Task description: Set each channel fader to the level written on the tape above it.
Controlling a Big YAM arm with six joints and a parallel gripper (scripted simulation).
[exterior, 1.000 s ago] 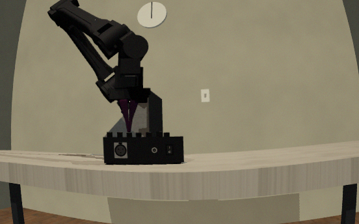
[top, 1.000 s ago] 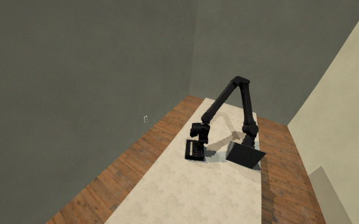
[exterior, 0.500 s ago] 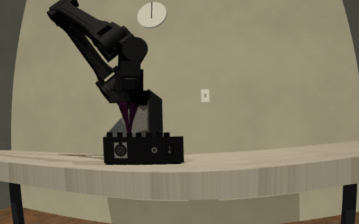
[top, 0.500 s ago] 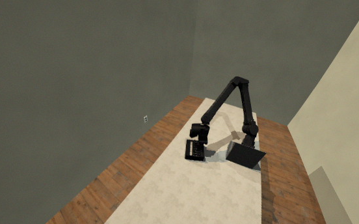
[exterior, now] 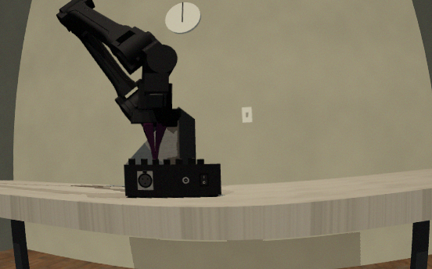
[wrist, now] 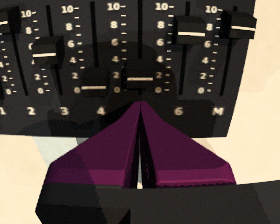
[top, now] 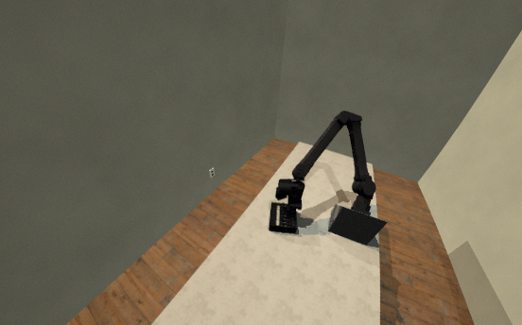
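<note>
Right now the channel 5 fader is 2 cm ahead of my hand, 1 cm to the left of it and 1 cm below it. Round my hand: channel 6 fader (5 cm ahead, 1 cm below); then channel 4 fader (3 cm to the left, 1 cm below, 1 cm ahead); then fader 3 (6 cm to the left, 1 cm below, 1 cm ahead).
</note>
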